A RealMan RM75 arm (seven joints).
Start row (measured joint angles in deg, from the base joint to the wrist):
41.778 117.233 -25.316 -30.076 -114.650 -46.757 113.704
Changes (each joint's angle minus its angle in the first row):
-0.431 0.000 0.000 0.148 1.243 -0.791 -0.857
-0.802 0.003 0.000 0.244 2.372 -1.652 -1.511
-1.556 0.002 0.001 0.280 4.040 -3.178 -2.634
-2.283 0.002 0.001 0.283 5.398 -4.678 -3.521
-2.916 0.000 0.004 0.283 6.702 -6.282 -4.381
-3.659 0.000 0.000 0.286 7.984 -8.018 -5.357
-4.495 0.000 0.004 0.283 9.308 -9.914 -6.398
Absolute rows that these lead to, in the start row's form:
41.347 117.233 -25.316 -29.928 -113.407 -47.548 112.847
40.976 117.236 -25.316 -29.832 -112.278 -48.409 112.193
40.222 117.235 -25.315 -29.796 -110.610 -49.935 111.070
39.495 117.235 -25.315 -29.793 -109.252 -51.435 110.183
38.862 117.233 -25.312 -29.793 -107.948 -53.039 109.323
38.119 117.233 -25.316 -29.790 -106.666 -54.775 108.347
37.283 117.233 -25.312 -29.793 -105.342 -56.671 107.306

